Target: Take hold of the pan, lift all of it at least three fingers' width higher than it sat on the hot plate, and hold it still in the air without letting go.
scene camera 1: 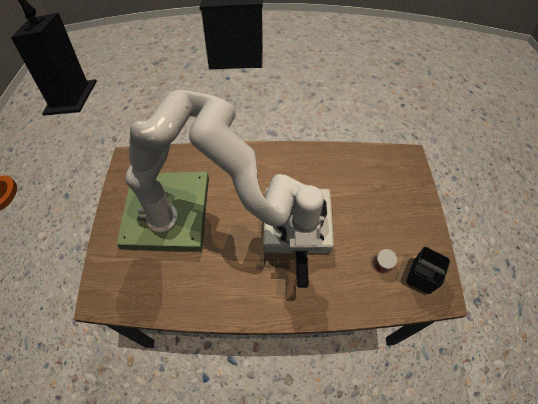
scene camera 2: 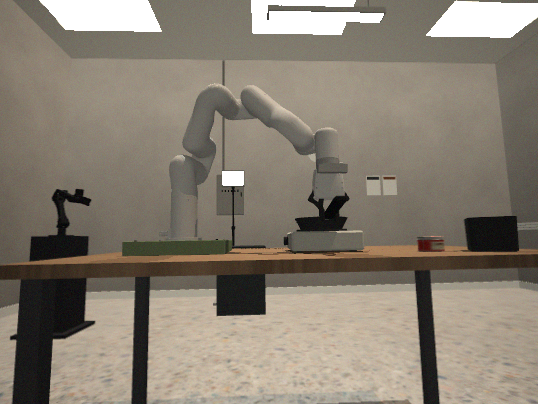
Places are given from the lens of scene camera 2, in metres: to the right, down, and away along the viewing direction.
black pan [scene camera 2: 306, 222]: 0.13, 0.07, 1.07
white hot plate [scene camera 2: 303, 240]: 0.11, 0.13, 1.01
